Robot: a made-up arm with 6 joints.
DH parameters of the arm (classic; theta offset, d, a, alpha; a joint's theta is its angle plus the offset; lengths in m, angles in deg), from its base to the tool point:
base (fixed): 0 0.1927 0 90
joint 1: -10.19 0 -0.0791 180
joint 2: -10.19 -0.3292 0.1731 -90
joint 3: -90 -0.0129 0.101 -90
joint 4: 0 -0.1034 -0.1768 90
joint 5: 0 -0.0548 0.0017 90
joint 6: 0 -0.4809 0.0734 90
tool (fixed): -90 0.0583 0 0
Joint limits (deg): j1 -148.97..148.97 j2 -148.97..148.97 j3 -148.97..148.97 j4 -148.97..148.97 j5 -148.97..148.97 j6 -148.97..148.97
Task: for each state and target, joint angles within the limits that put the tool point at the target. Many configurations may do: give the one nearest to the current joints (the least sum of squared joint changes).
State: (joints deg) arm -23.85 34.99 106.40 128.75 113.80 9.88
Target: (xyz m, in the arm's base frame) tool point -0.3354 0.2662 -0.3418
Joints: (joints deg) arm -2.79 76.53 59.81 148.97 131.67 28.74
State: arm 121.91 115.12 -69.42 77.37 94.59 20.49
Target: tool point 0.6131 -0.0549 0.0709
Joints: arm 137.86 105.48 -103.06 49.44 61.35 17.90
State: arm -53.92 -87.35 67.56 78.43 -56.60 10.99
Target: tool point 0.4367 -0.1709 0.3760
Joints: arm -85.57 -51.83 61.61 59.48 -76.60 19.14
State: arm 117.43 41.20 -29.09 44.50 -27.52 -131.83
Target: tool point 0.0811 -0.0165 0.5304
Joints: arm 130.69 37.65 -60.38 49.98 -13.71 -136.10
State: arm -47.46 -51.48 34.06 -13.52 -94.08 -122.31
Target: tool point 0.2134 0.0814 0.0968
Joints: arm -59.12 -36.72 29.57 -28.44 -100.35 -125.73
